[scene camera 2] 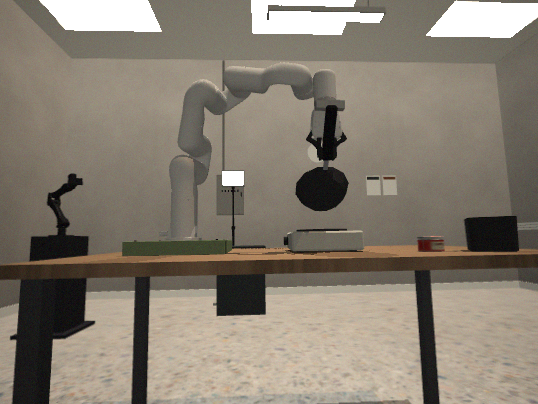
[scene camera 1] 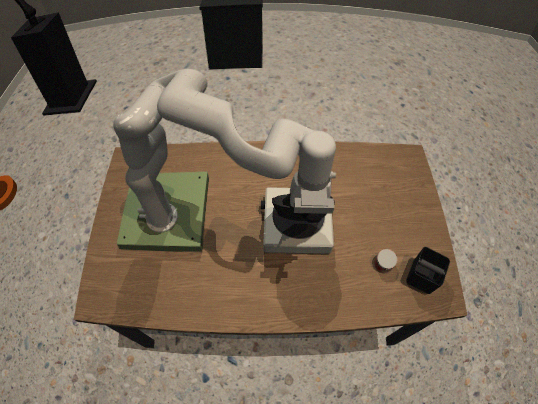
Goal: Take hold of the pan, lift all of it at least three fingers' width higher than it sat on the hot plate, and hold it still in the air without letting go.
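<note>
A black box (scene camera 1: 434, 274) is visible. So are a white hot plate (scene camera 2: 303, 240), a black pan (scene camera 2: 323, 188) and my gripper (scene camera 2: 327, 159).
</note>
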